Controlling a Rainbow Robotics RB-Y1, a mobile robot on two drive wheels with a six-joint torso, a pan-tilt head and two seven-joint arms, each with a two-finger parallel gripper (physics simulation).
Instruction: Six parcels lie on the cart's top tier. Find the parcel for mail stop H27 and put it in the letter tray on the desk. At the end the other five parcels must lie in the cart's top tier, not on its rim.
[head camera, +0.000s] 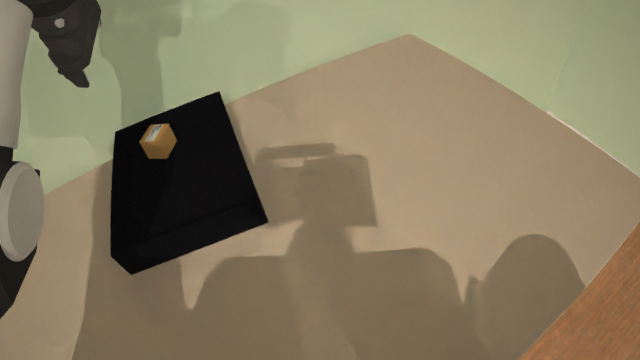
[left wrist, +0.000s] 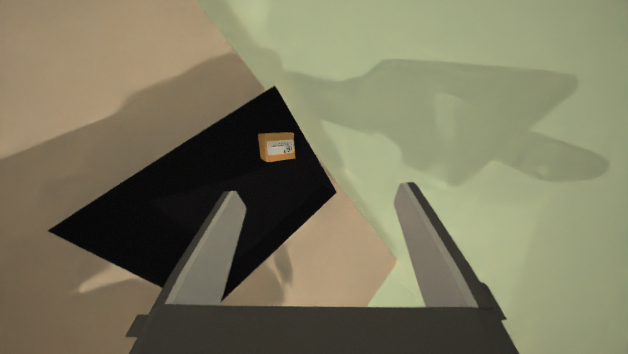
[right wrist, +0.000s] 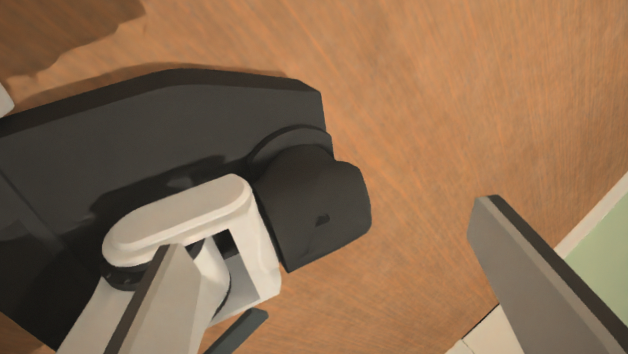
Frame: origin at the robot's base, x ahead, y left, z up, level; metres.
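Seen in the pictures: left gripper, fingertip midpoint: (head camera: 89, 54) (left wrist: 316, 196); right gripper, fingertip midpoint: (right wrist: 329, 238).
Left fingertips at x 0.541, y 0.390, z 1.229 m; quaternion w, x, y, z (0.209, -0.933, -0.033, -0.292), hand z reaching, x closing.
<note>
A point is followed by its place in that frame.
An orange-brown parcel (head camera: 158, 142) @(x 0.571, y 0.368, z 1.000 m) (left wrist: 277, 147) @(x 0.594, y 0.390, z 1.004 m) with a white label lies inside the black letter tray (head camera: 200, 225) @(x 0.360, y 0.217, z 1.005 m) (left wrist: 165, 215) @(x 0.386, y 0.310, z 0.954 m), near one corner. The label's print is too small to read now. The tray sits on the beige desk top (head camera: 425, 125) @(x 0.614, y -0.174, z 0.951 m) (left wrist: 75, 60) @(x 0.372, y 0.546, z 0.951 m). My left gripper (head camera: 77, 80) (left wrist: 316, 196) @(x 0.541, y 0.390, z 1.229 m) is open and empty, apart from the parcel; in the head camera it is at the upper left, beyond the tray. My right gripper (right wrist: 329, 238) @(x -0.374, y -0.255, z 0.574 m) is open and empty, over the wooden floor and the robot's own base. The cart does not show.
The pale green wall (head camera: 325, 35) @(x 0.949, y 0.024, z 1.005 m) (left wrist: 475, 210) @(x 0.811, y 0.265, z 1.234 m) borders the desk's far edges. The wooden floor (head camera: 600, 310) @(x 0.451, y -1.110, z 0.001 m) (right wrist: 425, 100) @(x -0.958, y 0.039, z 0.001 m) shows beyond the desk's near edge. In the right wrist view, the dark robot base (right wrist: 150, 115) @(x -0.283, y -0.194, z 0.170 m) lies below the right fingers.
</note>
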